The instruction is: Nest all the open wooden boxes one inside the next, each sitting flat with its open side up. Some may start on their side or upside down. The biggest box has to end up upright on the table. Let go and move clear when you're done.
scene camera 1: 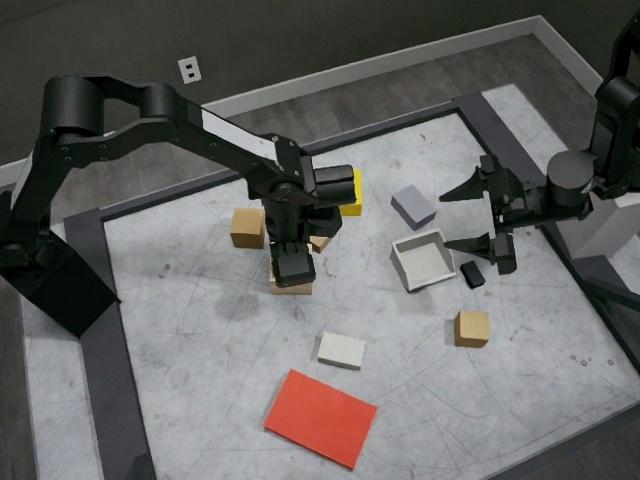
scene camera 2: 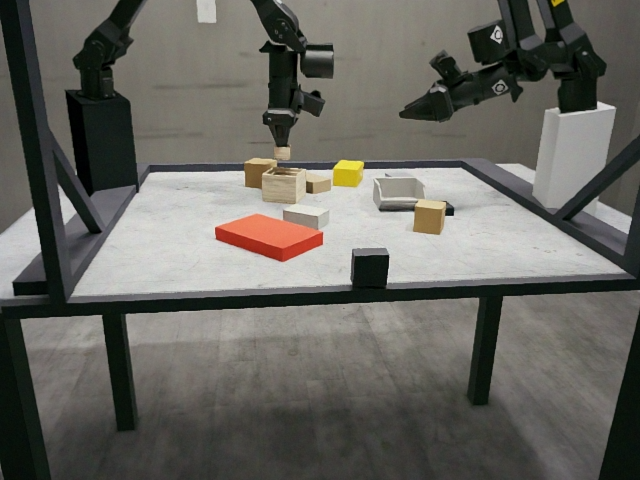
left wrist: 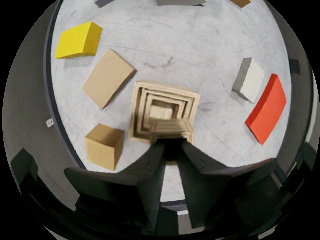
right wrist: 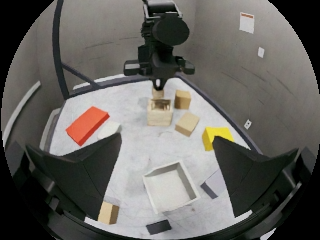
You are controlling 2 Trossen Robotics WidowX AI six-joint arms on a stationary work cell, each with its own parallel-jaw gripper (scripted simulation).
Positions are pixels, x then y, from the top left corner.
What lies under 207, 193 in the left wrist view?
My left gripper.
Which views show my left gripper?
Scene camera 1, scene camera 2, the left wrist view and the right wrist view: all of them.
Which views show the red slab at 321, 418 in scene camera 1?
Scene camera 1, scene camera 2, the left wrist view and the right wrist view: all of them.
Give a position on a grey block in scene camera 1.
410, 203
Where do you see a white block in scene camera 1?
338, 350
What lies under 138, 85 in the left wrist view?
A wooden box.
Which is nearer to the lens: the white tray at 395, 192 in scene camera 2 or the white block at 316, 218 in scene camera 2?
The white block.
